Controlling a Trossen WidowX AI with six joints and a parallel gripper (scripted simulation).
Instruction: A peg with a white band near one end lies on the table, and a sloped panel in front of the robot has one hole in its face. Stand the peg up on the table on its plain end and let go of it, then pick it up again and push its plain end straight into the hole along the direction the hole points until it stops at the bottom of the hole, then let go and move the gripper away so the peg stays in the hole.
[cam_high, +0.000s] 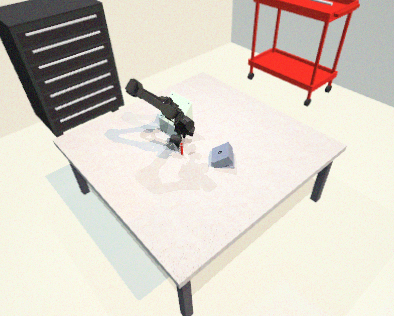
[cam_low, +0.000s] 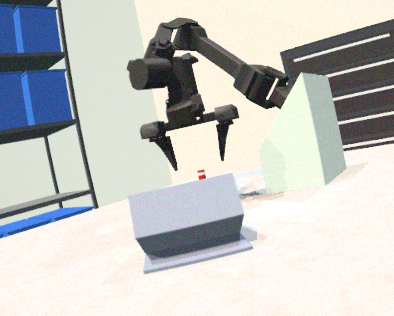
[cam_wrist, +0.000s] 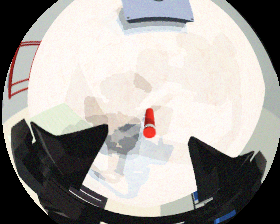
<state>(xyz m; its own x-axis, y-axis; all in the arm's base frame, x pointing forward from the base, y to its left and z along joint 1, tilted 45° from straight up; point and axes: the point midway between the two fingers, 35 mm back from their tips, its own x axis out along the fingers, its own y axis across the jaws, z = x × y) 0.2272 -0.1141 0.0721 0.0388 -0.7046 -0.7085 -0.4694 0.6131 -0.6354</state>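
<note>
Now: the red peg 3 cm below my gripper tip. From my gripper tip the other things lie so: sloped panel: 21 cm ahead, 13 cm to the left, 5 cm below.
</note>
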